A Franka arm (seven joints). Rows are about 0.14 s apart.
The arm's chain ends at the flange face. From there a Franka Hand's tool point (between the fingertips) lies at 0.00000 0.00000 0.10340 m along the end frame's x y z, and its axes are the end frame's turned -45 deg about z.
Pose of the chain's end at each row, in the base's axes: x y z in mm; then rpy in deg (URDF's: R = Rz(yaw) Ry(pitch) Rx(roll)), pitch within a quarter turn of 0, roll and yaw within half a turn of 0:
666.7, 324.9, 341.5, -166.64, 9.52, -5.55
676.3, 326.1, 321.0, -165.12, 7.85, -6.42
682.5, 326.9, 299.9, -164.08, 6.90, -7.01
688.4, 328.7, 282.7, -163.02, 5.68, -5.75
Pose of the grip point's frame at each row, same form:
652.5, 350.3, 242.3, -163.84, -2.53, 37.97
665.7, 354.0, 222.0, -163.89, -4.78, 36.88
674.1, 356.5, 201.2, -163.79, -6.18, 36.14
681.7, 359.7, 184.3, -163.86, -7.79, 37.30

